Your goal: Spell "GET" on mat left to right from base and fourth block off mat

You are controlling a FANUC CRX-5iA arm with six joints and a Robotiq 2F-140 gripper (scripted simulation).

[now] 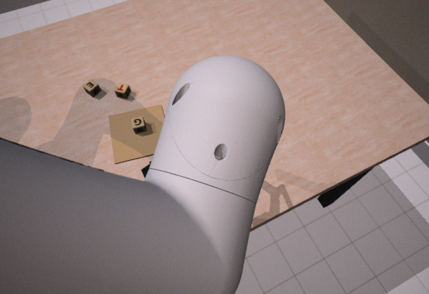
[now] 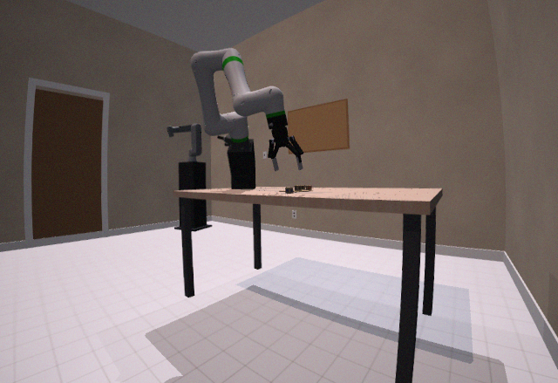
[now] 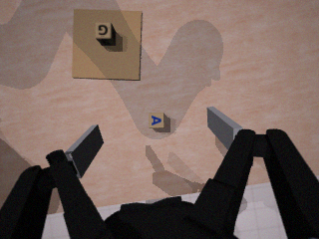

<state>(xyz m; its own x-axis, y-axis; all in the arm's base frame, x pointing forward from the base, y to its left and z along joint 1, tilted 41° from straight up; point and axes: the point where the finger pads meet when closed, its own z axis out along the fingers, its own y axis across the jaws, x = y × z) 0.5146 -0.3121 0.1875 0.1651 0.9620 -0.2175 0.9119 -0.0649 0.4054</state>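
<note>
My hand is 2 cm past the tan mat, 19 cm to the right of it and 12 cm above it.
</note>
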